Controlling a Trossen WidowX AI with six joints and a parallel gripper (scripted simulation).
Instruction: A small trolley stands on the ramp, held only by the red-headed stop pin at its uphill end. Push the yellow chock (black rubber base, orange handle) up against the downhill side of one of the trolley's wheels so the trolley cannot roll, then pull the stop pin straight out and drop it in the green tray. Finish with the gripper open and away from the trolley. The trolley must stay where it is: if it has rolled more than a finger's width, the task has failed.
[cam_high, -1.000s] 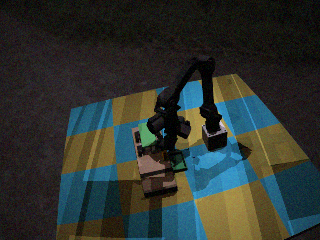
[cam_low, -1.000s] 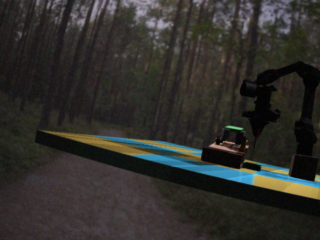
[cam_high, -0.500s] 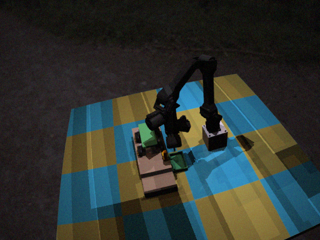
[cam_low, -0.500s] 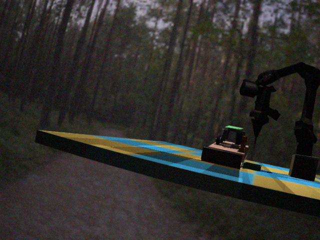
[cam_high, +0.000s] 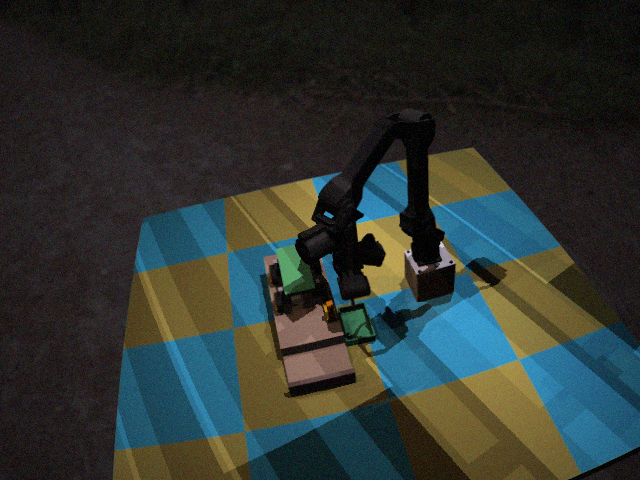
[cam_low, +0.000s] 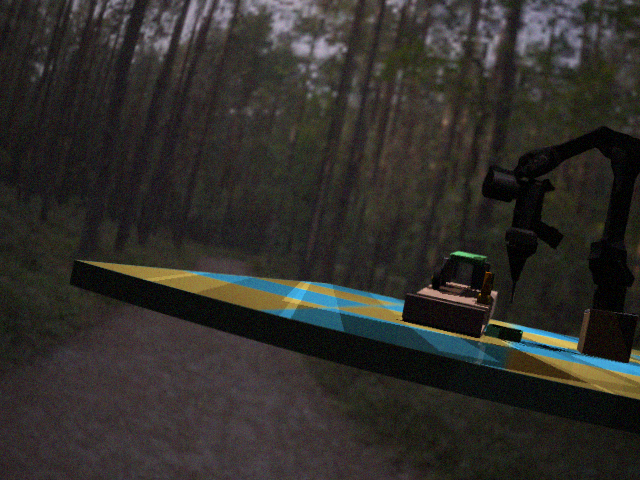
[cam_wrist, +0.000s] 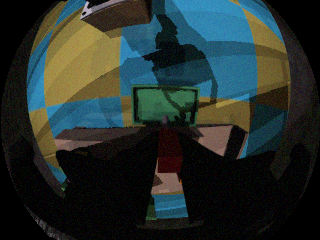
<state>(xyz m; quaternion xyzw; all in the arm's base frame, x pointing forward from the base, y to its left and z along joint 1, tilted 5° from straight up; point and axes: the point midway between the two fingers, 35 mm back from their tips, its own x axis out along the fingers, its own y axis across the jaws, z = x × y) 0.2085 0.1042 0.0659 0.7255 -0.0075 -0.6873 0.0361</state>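
The yellow chock lies 6 cm ahead of my gripper tip and 4 cm below it. The rest, counted from my gripper tip: red-headed stop pin (right at my gripper tip); green tray (13 cm below); trolley (12 cm ahead, 9 cm to the right, 1 cm below).
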